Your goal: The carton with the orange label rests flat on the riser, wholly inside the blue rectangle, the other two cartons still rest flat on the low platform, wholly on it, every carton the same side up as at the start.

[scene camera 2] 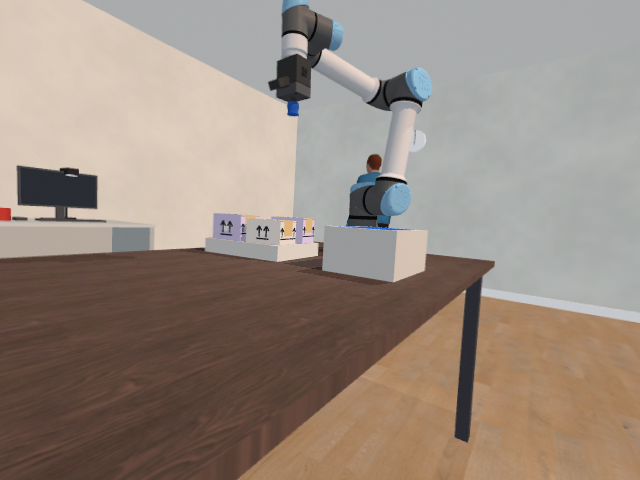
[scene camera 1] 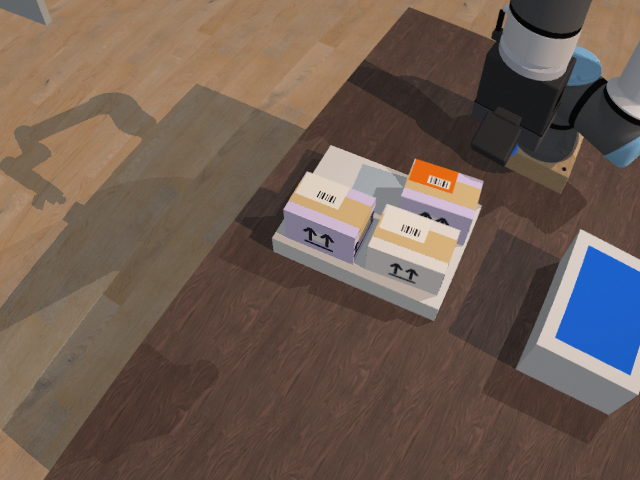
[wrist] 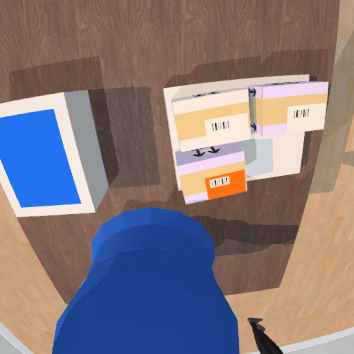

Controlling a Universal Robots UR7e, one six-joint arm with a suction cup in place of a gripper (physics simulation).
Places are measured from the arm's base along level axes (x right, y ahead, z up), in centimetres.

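Pixels of known places: hand, tool point: (scene camera 2: pixel 292 114) (wrist: pixel 153 260).
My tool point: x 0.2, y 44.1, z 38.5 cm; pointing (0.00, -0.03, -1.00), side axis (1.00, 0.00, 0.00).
For each thing: its top centre in the pictures, then the offset to it from my tool point. Level surfaces: height alone.
- carton with the orange label, top centre: (scene camera 1: pixel 443 188) (wrist: pixel 213 178) (scene camera 2: pixel 293 217) dx +9.6, dy -12.5, dz -30.9 cm
- low platform, top centre: (scene camera 1: pixel 381 220) (wrist: pixel 241 134) (scene camera 2: pixel 263 240) dx +17.4, dy -5.6, dz -39.6 cm
- lavender carton, top centre: (scene camera 1: pixel 330 203) (wrist: pixel 295 108) (scene camera 2: pixel 236 214) dx +23.9, dy +1.6, dz -30.8 cm
- white carton, top centre: (scene camera 1: pixel 415 238) (wrist: pixel 213 120) (scene camera 2: pixel 271 219) dx +8.9, dy -1.4, dz -31.9 cm
- riser, top centre: (scene camera 1: pixel 609 307) (wrist: pixel 33 163) (scene camera 2: pixel 378 228) dx -26.4, dy -9.5, dz -32.4 cm
- blue rectangle, top centre: (scene camera 1: pixel 609 307) (wrist: pixel 33 163) (scene camera 2: pixel 378 228) dx -26.4, dy -9.5, dz -32.4 cm
- dark wooden table, surface height: dz -44.4 cm
The carton with the orange label (scene camera 1: pixel 439 198) (scene camera 2: pixel 308 230) (wrist: pixel 212 175) rests flat on the low platform (scene camera 1: pixel 356 281) (scene camera 2: pixel 242 249) (wrist: pixel 287 155), label up. A lavender carton (scene camera 1: pixel 330 206) (scene camera 2: pixel 227 226) (wrist: pixel 292 107) and a white carton (scene camera 1: pixel 413 248) (scene camera 2: pixel 262 231) (wrist: pixel 212 117), both with pale labels, also rest flat on it, arrows pointing up. The riser (scene camera 1: pixel 578 379) (scene camera 2: pixel 359 253) (wrist: pixel 85 150) bears the blue rectangle (scene camera 1: pixel 604 310) (scene camera 2: pixel 374 227) (wrist: pixel 40 160), with no carton on it. My gripper (scene camera 2: pixel 293 114) (wrist: pixel 152 225), a blue suction cup, hangs high above the table, open and holding nothing.
The dark wooden table (scene camera 1: pixel 289 372) (scene camera 2: pixel 180 330) (wrist: pixel 135 40) carries the platform and riser, which stand apart. The arm's base stands behind them. A desk with a monitor (scene camera 2: pixel 56 188) and a person (scene camera 2: pixel 373 167) show in the background.
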